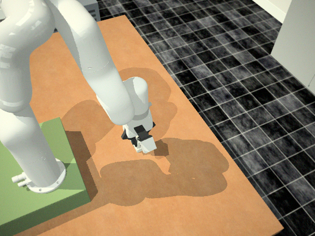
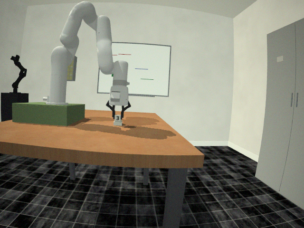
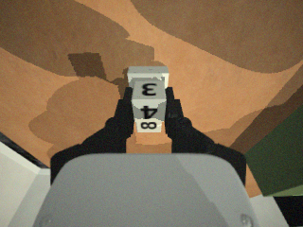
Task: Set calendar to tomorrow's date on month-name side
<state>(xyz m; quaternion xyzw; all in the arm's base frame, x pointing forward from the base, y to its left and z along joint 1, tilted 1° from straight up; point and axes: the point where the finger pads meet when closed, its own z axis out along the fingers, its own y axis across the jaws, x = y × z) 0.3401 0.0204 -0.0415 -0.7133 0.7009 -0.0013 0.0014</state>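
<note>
Now: the calendar cube 10 mm below my hand. Round my hand: calendar tray 40 mm below, 20 mm to the left.
</note>
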